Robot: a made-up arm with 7 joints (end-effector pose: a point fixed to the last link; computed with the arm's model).
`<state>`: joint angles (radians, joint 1 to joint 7).
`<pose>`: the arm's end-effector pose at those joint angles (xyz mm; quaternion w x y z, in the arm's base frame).
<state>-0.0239 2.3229 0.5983 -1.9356 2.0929 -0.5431 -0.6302</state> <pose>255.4 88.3 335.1 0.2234 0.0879 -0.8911 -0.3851</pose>
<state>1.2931 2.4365 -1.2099 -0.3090 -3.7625 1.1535 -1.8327</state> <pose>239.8 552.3 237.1 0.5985 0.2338 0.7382 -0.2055</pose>
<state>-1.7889 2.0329 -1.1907 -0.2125 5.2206 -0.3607 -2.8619</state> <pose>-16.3 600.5 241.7 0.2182 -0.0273 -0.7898 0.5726</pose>
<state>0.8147 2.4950 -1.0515 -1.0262 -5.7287 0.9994 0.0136</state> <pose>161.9 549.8 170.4 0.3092 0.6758 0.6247 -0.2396</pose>
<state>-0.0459 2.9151 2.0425 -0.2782 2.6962 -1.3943 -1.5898</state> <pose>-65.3 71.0 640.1 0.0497 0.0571 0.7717 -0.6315</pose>
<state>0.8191 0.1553 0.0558 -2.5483 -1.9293 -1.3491 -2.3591</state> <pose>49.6 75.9 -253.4 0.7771 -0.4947 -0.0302 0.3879</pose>
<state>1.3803 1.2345 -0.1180 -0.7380 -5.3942 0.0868 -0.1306</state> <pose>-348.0 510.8 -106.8 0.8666 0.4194 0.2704 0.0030</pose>
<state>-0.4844 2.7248 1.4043 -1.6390 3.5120 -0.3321 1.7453</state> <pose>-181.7 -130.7 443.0 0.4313 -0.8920 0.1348 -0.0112</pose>
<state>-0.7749 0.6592 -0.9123 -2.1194 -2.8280 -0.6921 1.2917</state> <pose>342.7 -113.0 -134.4 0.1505 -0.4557 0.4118 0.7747</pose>
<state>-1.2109 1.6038 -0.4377 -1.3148 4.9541 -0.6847 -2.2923</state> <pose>348.0 321.0 292.3 0.6509 -0.4160 -0.5869 0.2426</pose>
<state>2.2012 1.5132 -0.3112 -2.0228 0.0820 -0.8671 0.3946</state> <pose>-329.9 238.0 -46.2 0.9228 -0.3748 -0.0863 -0.0200</pose>
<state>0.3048 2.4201 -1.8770 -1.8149 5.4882 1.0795 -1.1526</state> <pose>-127.5 434.3 72.6 0.2785 0.0518 -0.6135 0.7371</pose>
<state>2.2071 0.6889 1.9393 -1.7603 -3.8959 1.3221 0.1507</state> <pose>-107.2 298.3 347.8 0.8358 0.0967 -0.2402 0.4842</pose>
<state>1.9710 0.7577 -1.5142 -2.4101 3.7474 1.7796 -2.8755</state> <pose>-244.3 -185.3 25.9 0.4153 0.0083 -0.5016 0.7589</pose>
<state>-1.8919 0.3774 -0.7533 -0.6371 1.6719 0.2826 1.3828</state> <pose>538.3 -209.2 262.7 0.5648 -0.7442 -0.2624 0.2415</pose>
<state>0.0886 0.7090 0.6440 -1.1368 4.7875 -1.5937 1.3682</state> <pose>188.4 467.4 -293.9 0.7646 -0.1616 -0.4702 -0.4100</pose>
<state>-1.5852 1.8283 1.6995 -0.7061 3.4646 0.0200 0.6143</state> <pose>-140.6 585.6 183.9 0.3753 0.7326 -0.2327 0.5180</pose>
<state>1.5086 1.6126 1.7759 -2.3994 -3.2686 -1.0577 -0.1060</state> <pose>183.5 206.0 143.0 0.3570 -0.3119 -0.8086 0.3484</pose>
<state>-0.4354 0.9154 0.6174 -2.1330 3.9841 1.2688 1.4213</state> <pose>266.2 255.4 97.7 0.3670 -0.6419 0.6135 -0.2772</pose>
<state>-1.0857 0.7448 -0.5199 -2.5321 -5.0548 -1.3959 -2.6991</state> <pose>252.8 -77.8 70.7 0.0929 -0.4299 0.8401 -0.3175</pose>
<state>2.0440 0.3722 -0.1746 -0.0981 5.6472 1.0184 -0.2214</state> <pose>-589.5 -81.9 251.4 0.0869 -0.2634 0.9395 -0.2008</pose>
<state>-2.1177 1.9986 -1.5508 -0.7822 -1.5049 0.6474 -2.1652</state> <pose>142.1 532.7 291.3 0.0149 -0.1646 -0.9709 0.1734</pose>
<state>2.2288 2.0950 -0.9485 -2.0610 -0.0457 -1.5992 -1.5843</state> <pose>-267.8 284.9 83.7 0.6284 -0.3351 -0.5372 -0.4518</pose>
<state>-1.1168 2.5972 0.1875 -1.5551 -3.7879 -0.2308 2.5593</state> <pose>-127.6 114.4 483.7 0.1985 -0.9676 -0.1563 0.0062</pose>
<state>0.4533 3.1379 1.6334 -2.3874 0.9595 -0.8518 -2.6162</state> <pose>97.3 -251.7 160.5 0.8472 -0.1822 0.4903 -0.0929</pose>
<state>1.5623 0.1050 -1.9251 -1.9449 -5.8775 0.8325 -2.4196</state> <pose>-209.1 -373.2 -20.8 0.2056 -0.4255 -0.6739 -0.5680</pose>
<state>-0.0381 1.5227 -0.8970 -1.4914 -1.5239 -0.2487 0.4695</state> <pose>214.4 401.5 -262.4 0.2627 0.2217 -0.0536 -0.9375</pose>
